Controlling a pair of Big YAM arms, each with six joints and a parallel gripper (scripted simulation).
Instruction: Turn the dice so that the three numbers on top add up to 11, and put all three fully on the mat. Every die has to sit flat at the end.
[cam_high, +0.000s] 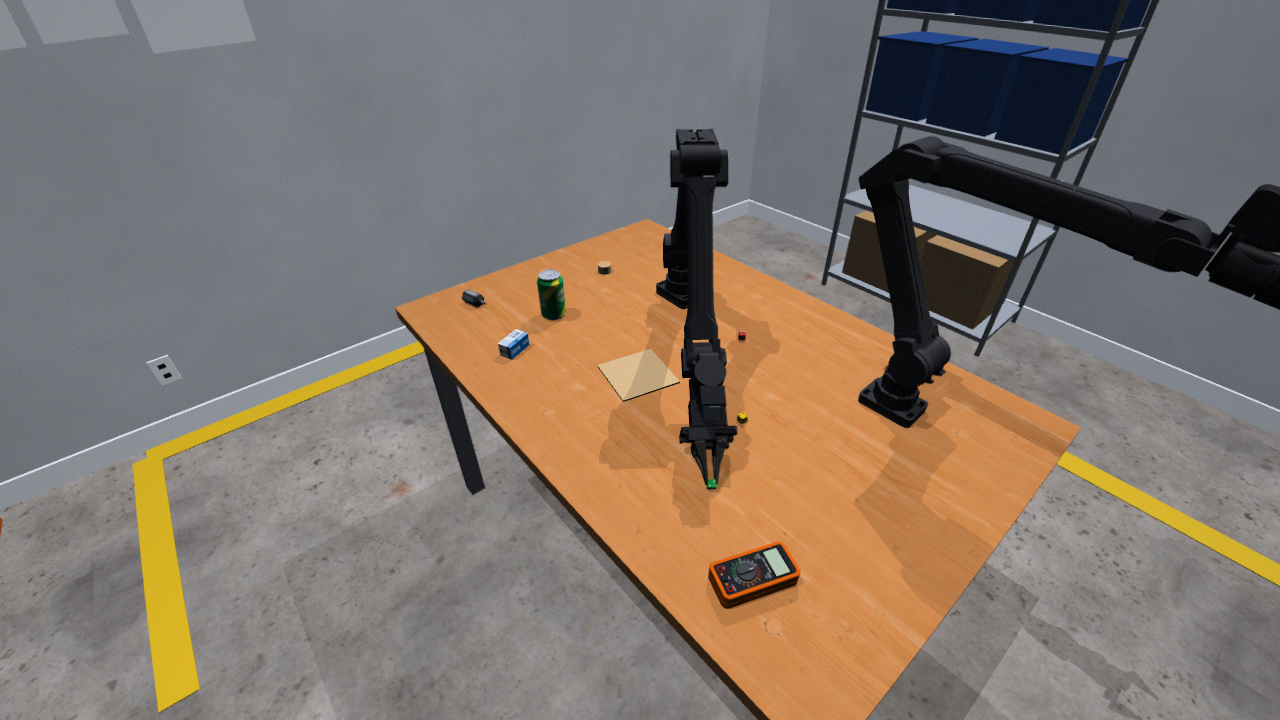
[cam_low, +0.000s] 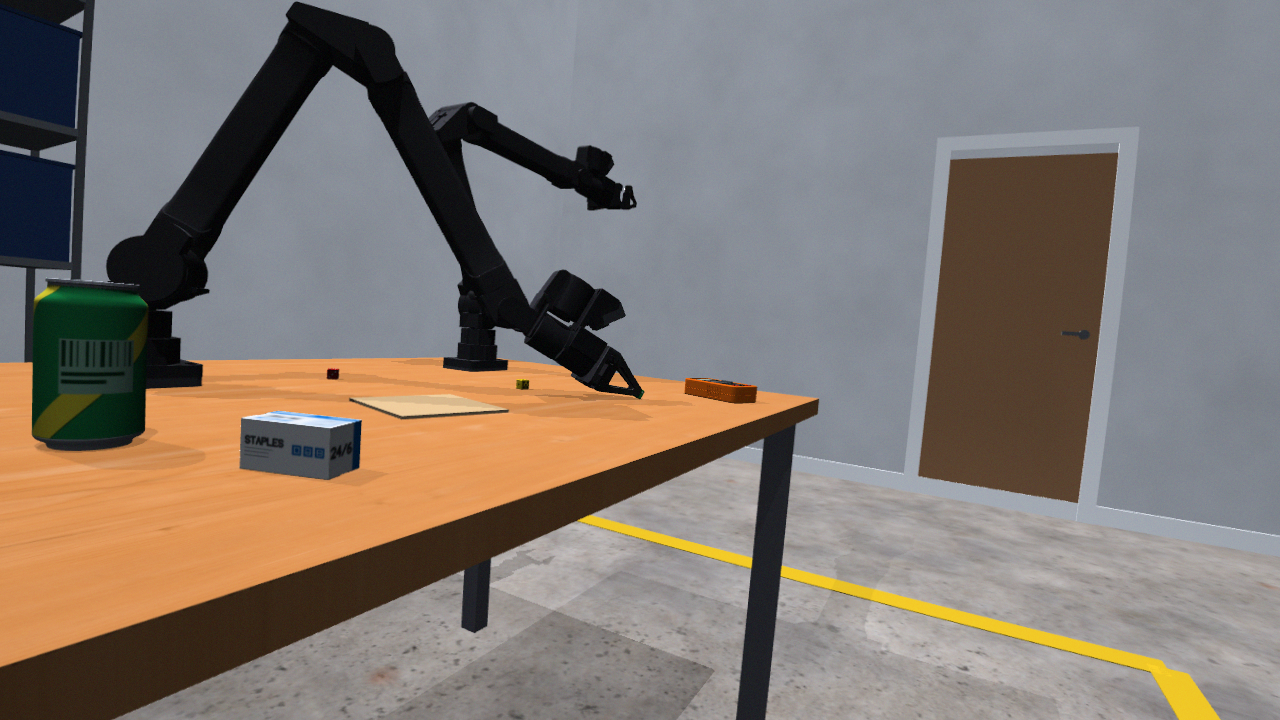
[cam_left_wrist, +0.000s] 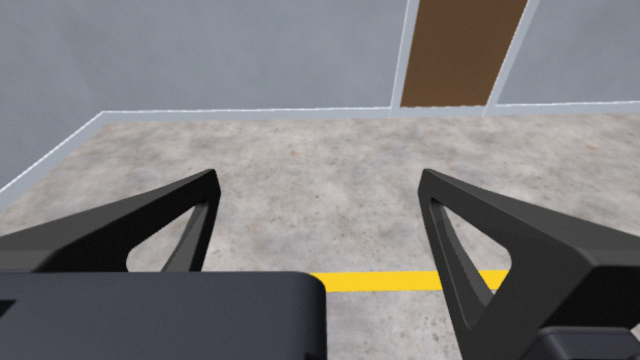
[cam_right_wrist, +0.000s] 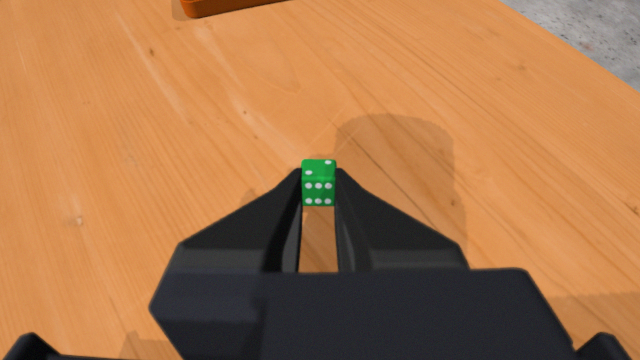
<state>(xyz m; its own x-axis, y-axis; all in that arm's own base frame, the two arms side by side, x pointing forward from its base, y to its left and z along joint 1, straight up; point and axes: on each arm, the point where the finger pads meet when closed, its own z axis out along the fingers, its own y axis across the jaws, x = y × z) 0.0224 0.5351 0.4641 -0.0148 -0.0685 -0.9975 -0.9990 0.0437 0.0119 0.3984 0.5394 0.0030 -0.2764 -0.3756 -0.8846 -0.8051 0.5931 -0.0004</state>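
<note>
Right now the green die is right at my right hand. Also, from my right hand: yellow die (170 mm behind, 70 mm to the right, 10 mm below); then tan mat (330 mm to the right, 120 mm behind, 10 mm below); then red die (400 mm behind, 250 mm to the right, 10 mm below).
</note>
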